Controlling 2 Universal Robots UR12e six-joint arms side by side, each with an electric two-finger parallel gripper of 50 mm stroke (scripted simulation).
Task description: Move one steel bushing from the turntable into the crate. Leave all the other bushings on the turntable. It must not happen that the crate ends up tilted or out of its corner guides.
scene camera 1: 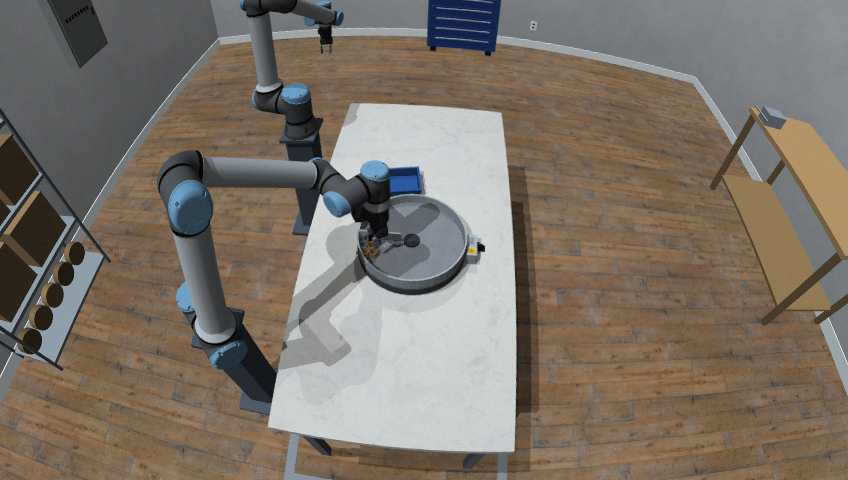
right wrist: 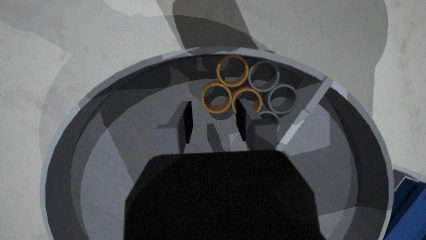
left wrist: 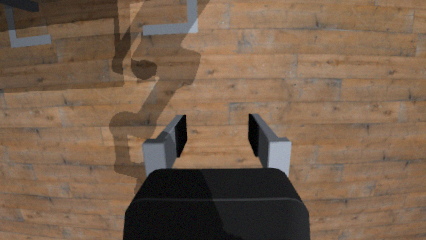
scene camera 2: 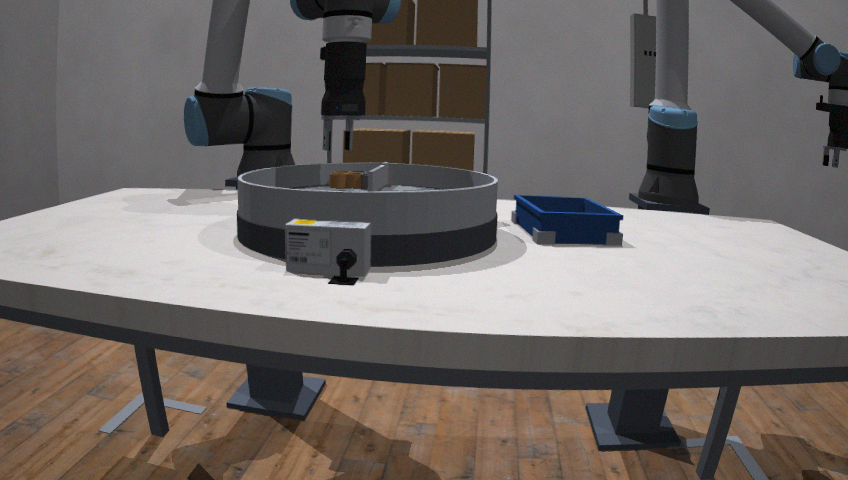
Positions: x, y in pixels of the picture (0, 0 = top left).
Scene:
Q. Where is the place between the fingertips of my right gripper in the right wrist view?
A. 214, 112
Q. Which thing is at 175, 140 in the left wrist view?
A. My left gripper.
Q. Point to a blue crate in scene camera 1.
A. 403, 180

